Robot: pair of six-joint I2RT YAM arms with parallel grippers.
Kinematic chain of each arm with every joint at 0, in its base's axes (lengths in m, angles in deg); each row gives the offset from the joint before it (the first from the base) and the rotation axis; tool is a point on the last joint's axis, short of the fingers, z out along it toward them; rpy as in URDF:
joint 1: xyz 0 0 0.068 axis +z
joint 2: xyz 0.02 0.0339 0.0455 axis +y
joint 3: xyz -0.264 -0.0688 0 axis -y
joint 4: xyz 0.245 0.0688 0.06 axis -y
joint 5: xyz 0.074 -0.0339 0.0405 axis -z
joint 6: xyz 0.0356 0 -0.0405 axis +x
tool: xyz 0 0 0 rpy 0 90 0
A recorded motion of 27 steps. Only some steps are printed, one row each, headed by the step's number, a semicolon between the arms.
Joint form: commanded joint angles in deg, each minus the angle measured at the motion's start. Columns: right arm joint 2, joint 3, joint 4, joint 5, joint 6, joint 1; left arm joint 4, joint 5, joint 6, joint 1, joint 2, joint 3.
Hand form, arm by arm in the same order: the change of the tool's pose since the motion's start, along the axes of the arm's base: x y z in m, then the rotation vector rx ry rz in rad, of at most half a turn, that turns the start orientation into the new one. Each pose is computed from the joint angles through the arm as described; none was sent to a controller.
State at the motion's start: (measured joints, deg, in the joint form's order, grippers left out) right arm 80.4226 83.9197 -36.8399 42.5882 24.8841 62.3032; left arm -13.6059 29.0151 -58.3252 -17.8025 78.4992 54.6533
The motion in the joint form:
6: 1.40 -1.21 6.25 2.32 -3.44 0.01; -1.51 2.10 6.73 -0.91 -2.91 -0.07
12: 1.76 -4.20 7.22 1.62 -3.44 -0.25; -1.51 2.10 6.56 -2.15 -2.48 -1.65
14: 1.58 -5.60 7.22 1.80 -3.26 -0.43; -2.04 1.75 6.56 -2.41 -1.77 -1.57
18: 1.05 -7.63 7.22 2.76 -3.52 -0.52; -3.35 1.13 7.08 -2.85 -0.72 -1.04
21: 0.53 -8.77 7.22 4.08 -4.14 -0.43; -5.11 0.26 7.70 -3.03 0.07 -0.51
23: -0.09 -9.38 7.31 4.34 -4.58 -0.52; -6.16 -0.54 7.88 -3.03 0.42 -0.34
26: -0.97 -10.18 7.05 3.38 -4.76 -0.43; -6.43 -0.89 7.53 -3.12 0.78 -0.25
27: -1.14 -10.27 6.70 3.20 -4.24 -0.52; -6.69 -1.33 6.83 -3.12 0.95 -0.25
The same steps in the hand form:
6: 0.0065 0.0102 -0.0041 -0.0075 -0.0617 -0.0117; -0.0118 -0.0022 0.0117 0.0308 -0.0966 -0.1061
12: 0.0088 0.0123 -0.0220 -0.0413 -0.0370 -0.0046; -0.0157 -0.0074 0.0005 0.0382 -0.0612 -0.1272
14: 0.0093 0.0108 -0.0291 -0.0582 -0.0277 -0.0111; -0.0148 -0.0090 -0.0032 0.0476 -0.0428 -0.1276
18: 0.0086 0.0076 -0.0379 -0.0900 -0.0243 -0.0242; -0.0134 -0.0115 -0.0071 0.0678 -0.0205 -0.1330
21: 0.0072 0.0048 -0.0415 -0.1156 -0.0323 -0.0372; -0.0126 -0.0123 -0.0104 0.0929 0.0032 -0.1322
23: 0.0064 0.0020 -0.0417 -0.1222 -0.0366 -0.0396; -0.0124 -0.0119 -0.0126 0.1099 0.0192 -0.1247
26: 0.0038 -0.0009 -0.0426 -0.1231 -0.0280 -0.0225; -0.0118 -0.0124 -0.0142 0.1139 0.0312 -0.1187
27: 0.0036 -0.0020 -0.0428 -0.1184 -0.0225 -0.0249; -0.0116 -0.0122 -0.0155 0.1156 0.0452 -0.1064

